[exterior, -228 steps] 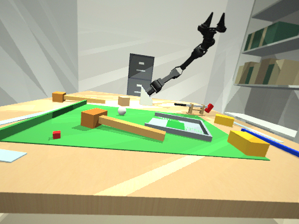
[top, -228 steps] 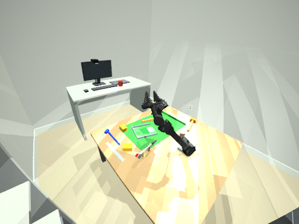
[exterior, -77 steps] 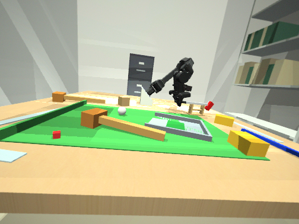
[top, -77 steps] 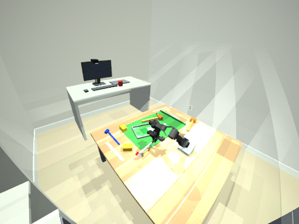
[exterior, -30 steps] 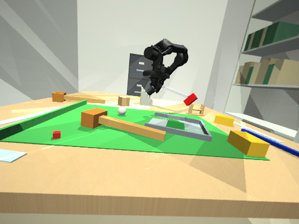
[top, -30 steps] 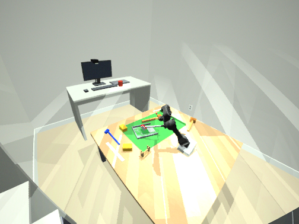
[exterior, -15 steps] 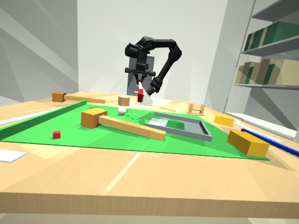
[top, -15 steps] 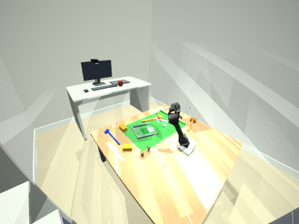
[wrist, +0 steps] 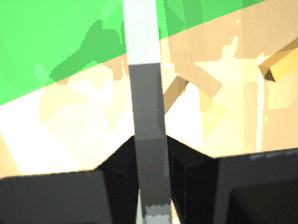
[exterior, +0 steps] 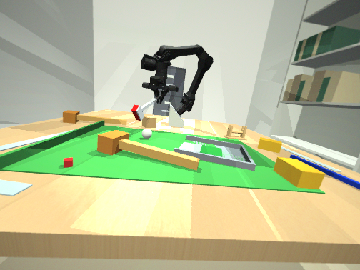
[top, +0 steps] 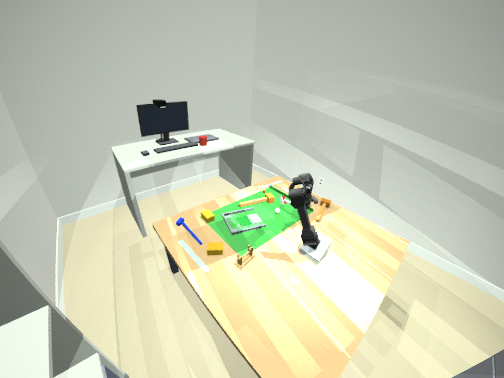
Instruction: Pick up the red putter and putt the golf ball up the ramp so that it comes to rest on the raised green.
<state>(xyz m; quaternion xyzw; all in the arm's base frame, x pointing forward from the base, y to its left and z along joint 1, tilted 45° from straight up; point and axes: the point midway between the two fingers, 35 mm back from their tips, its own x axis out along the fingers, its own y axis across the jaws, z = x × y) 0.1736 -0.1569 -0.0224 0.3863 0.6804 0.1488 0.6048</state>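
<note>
Now: gripper tip 11 cm above the wooden block, 5 cm to the left of it and 4 cm past it. The rest, counted from my gripper tip: green mat 30 cm ahead, 14 cm below, 7 cm to the left; then white golf ball 22 cm ahead, 12 cm below, 4 cm to the right; then wooden frame 45 cm to the left, 11 cm below, 6 cm ahead.
</note>
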